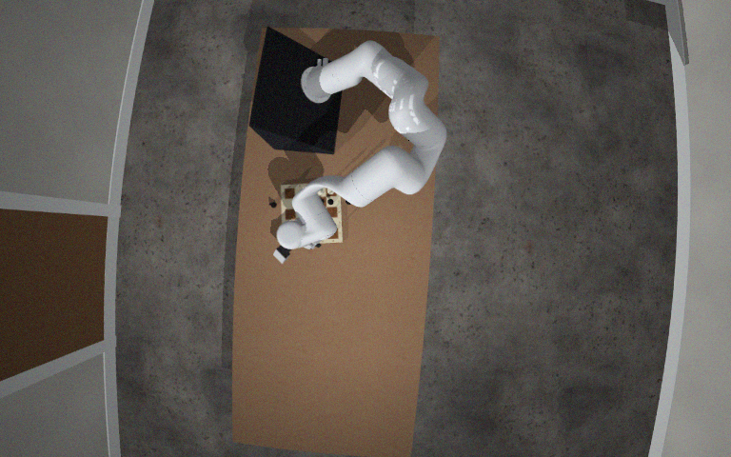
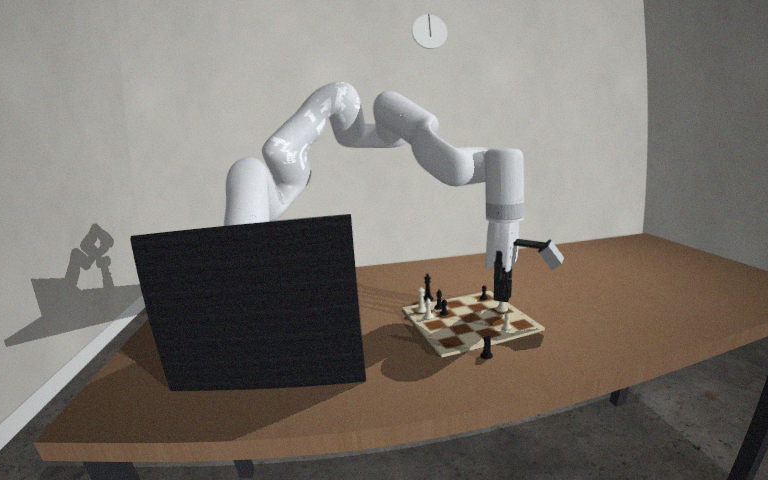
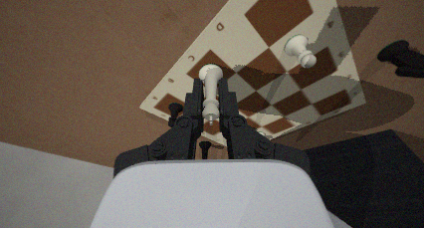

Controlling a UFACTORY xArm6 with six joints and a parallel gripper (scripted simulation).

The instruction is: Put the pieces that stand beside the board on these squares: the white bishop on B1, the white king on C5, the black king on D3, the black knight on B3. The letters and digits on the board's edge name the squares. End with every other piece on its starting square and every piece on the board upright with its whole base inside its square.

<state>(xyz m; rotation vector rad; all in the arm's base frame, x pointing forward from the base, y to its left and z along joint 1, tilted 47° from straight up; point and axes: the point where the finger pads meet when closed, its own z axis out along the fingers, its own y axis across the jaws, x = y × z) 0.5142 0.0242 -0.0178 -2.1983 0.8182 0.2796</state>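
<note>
My gripper is now 1 cm above the white king. The rest, counted from my hand: chessboard 8 cm behind, 1 cm to the right, 5 cm below; then black king 13 cm behind, 13 cm to the left, 2 cm below; then white pawn 3 cm behind, 8 cm to the right, 3 cm below.
</note>
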